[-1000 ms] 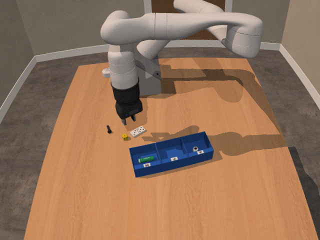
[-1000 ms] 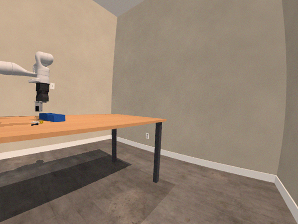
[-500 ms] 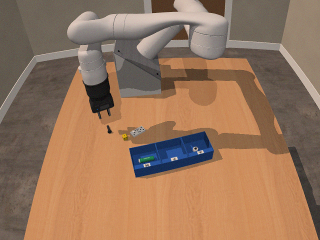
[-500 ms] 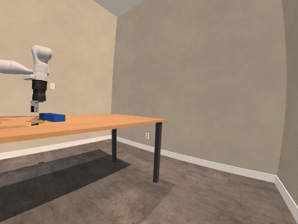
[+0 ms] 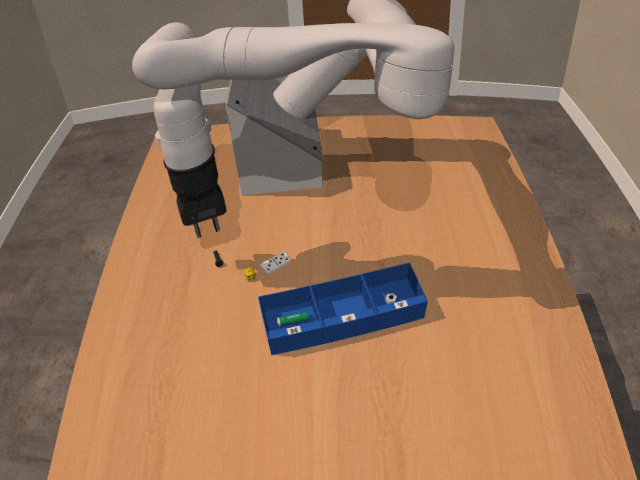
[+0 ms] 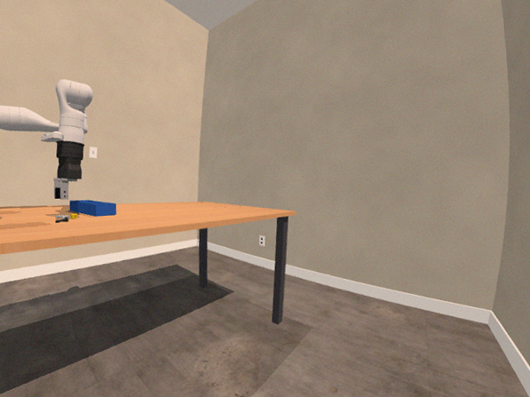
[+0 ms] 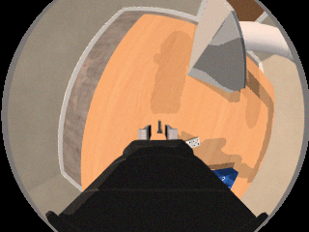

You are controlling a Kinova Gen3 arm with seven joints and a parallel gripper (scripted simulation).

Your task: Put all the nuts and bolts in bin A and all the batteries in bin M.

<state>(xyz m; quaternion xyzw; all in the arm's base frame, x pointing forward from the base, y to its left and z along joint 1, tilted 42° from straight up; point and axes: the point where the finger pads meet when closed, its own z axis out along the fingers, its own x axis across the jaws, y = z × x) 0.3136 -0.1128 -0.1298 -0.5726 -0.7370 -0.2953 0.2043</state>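
Now: the black bolt 10 mm ahead of my hand, 10 mm to the left of it and 90 mm below it. Also, from my hand: yellow die: 50 mm ahead, 60 mm to the left, 80 mm below; green battery: 160 mm ahead, 130 mm to the left, 80 mm below; white domino: 30 mm ahead, 110 mm to the left, 90 mm below.
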